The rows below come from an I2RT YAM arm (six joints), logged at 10 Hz.
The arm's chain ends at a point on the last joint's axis. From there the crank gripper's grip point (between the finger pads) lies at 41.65 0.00 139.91 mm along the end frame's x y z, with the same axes.
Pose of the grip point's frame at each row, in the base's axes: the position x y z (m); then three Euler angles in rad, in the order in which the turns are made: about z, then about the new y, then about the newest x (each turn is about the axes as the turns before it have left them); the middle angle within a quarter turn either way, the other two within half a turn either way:
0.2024, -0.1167, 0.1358, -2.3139, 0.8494, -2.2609
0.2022, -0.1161, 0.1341, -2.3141, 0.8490, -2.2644
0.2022, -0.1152, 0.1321, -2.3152, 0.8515, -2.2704
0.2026, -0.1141, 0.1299, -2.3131, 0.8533, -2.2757
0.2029, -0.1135, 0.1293, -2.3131, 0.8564, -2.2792
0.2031, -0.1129, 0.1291, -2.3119, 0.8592, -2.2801
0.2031, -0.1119, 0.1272, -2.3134, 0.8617, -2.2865
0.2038, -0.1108, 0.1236, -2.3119, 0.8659, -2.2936
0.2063, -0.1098, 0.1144, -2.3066, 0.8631, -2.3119
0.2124, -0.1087, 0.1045, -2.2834, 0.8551, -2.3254
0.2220, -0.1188, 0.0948, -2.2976, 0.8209, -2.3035
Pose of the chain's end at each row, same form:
0.0963, -0.0727, 0.2259, -2.3139, 0.8494, -2.2609
0.0962, -0.0725, 0.2245, -2.3141, 0.8490, -2.2644
0.0961, -0.0723, 0.2228, -2.3152, 0.8515, -2.2704
0.0964, -0.0722, 0.2209, -2.3131, 0.8533, -2.2757
0.0966, -0.0722, 0.2204, -2.3131, 0.8564, -2.2792
0.0966, -0.0721, 0.2202, -2.3119, 0.8592, -2.2801
0.0965, -0.0719, 0.2186, -2.3134, 0.8617, -2.2865
0.0970, -0.0721, 0.2153, -2.3119, 0.8659, -2.2936
0.0998, -0.0737, 0.2075, -2.3066, 0.8631, -2.3119
0.1059, -0.0761, 0.1988, -2.2834, 0.8551, -2.3254
0.1176, -0.0797, 0.1891, -2.2976, 0.8209, -2.3035

